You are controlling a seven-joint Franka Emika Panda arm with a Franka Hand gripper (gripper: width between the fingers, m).
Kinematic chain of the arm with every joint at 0, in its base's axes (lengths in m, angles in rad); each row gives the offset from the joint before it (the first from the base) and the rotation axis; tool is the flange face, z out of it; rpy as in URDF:
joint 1: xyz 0 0 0.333 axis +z
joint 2: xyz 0 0 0 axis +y
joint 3: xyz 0 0 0.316 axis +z
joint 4: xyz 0.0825 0 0 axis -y
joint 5: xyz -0.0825 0 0.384 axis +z
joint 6: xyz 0 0 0 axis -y
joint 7: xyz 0.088 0 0 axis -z
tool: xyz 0 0 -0.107 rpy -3.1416 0 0
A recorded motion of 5 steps. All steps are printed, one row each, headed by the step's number.
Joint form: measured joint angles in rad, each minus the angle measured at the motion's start. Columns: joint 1, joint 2, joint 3, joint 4, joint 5, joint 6, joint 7.
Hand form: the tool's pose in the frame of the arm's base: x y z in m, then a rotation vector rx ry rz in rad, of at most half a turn. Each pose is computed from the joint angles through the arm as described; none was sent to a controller.
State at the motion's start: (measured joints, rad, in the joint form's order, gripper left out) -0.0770 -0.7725 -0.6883 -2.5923 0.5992 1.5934 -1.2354
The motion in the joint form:
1: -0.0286 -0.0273 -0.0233 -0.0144 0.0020 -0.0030 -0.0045
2: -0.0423 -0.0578 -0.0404 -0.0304 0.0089 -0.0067 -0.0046
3: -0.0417 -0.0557 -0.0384 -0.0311 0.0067 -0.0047 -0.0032
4: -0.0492 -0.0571 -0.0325 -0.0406 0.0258 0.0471 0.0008
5: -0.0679 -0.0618 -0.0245 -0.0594 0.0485 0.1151 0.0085
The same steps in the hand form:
1: 0.2449 -0.1911 0.4694 -2.0102 -0.5740 -0.7635
2: 0.2356 -0.1934 0.4697 -1.9879 -0.5588 -0.8008
3: 0.2363 -0.1929 0.4690 -1.9918 -0.5585 -0.7953
4: 0.2394 -0.1965 0.4682 -2.0143 -0.5176 -0.8374
5: 0.2406 -0.2018 0.4653 -2.0452 -0.4523 -0.8903

